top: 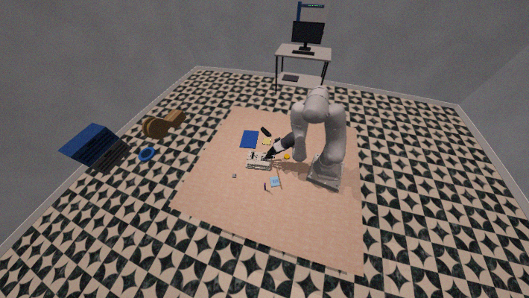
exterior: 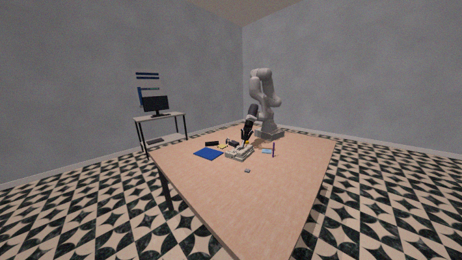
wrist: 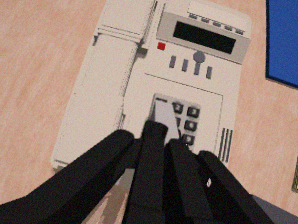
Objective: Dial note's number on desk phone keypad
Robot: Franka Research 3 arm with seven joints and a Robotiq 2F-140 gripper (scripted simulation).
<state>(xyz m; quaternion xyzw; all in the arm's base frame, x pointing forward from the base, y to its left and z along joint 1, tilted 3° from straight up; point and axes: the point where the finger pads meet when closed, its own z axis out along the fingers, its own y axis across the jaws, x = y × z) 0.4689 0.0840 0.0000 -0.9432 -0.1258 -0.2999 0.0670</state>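
Now: the handset 7 cm to the left of my hand, 4 cm ahead of it and 3 cm below it. Round my hand: pencil: 17 cm behind, 12 cm to the left, 6 cm below; purple pen: 24 cm to the left, 10 cm behind, 1 cm below; yellow disc: 16 cm behind, 12 cm to the right, 6 cm below.
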